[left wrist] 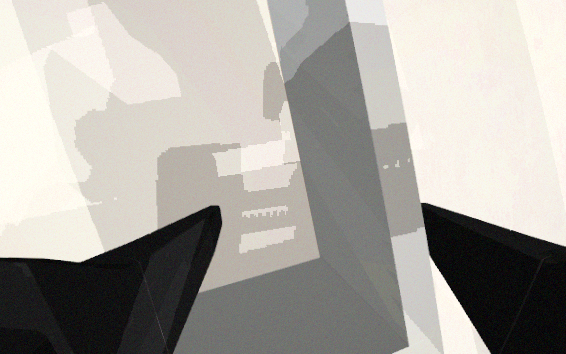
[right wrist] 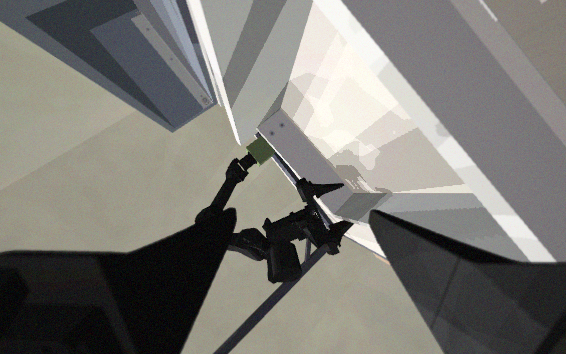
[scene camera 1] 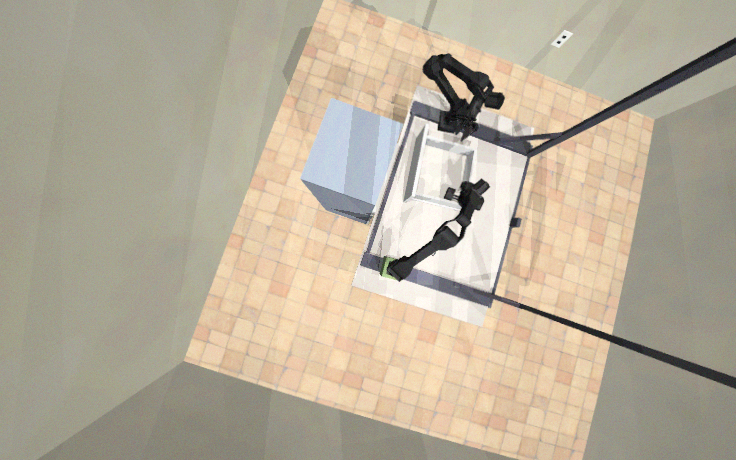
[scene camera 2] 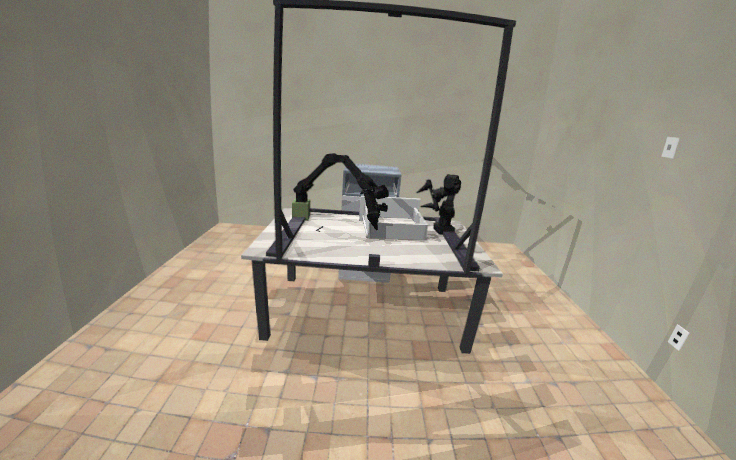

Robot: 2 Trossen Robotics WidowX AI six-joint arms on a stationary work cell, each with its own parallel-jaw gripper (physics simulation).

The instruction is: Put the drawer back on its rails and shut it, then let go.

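Places are measured from the left arm's base along level axes (x back, y left, z down), in millimetres.
Pixels of known places: left gripper, between the fingertips: (left wrist: 316, 213) (right wrist: 350, 201) (scene camera 2: 377, 228); right gripper, between the fingertips: (right wrist: 301, 214) (scene camera 1: 458, 138) (scene camera 2: 418, 199); left arm's base, origin of its link: (right wrist: 252, 157) (scene camera 1: 394, 269) (scene camera 2: 301, 201); right arm's base, origin of its link: (scene camera 1: 449, 120) (scene camera 2: 444, 225).
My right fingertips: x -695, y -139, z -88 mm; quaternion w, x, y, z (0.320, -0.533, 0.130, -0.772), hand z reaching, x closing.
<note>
For each thing: its top centre in the pictures, then the offset to it from my right fingertips. "*": a spot on its surface instead. Level surfaces: height alone.
- blue-grey cabinet, centre of its top: (right wrist: 60, 27) (scene camera 1: 352, 150) (scene camera 2: 372, 168) dy +467, dx +242, dz -87 mm
- rail, a spot on its surface: (right wrist: 172, 62) * dy +470, dx +417, dz +48 mm
- white table, height of its surface: dz +196 mm
- green block, centre of its top: (right wrist: 252, 157) (scene camera 1: 394, 269) (scene camera 2: 301, 201) dy +139, dx +695, dz +88 mm
- small dark hook shape, centre of its top: (scene camera 2: 321, 228) dy -47, dx +552, dz +191 mm
The white drawer (scene camera 1: 420, 168) (scene camera 2: 398, 231) (left wrist: 340, 125) (right wrist: 295, 150) sits upright on the table, apart from the blue-grey cabinet (scene camera 1: 352, 146) (scene camera 2: 371, 169). Its tall front panel faces the cabinet. The right wrist view shows a rail (right wrist: 172, 62) inside the cabinet. My left gripper (scene camera 1: 460, 197) (scene camera 2: 374, 218) (left wrist: 316, 213) (right wrist: 350, 201) is open and empty at the drawer's lower right corner in scene camera 1. In the left wrist view a drawer wall shows between its fingers; their height against it is unclear. My right gripper (scene camera 1: 464, 134) (scene camera 2: 420, 198) is open and empty, raised near the drawer's other end.
The white table (scene camera 1: 477, 254) (scene camera 2: 325, 249) has a dark frame with tall posts (scene camera 2: 277, 130) and an overhead bar. A green block (scene camera 1: 387, 267) (scene camera 2: 301, 209) (right wrist: 261, 150) is at the left arm's base. A small dark hook shape (scene camera 2: 319, 228) shows on the table.
</note>
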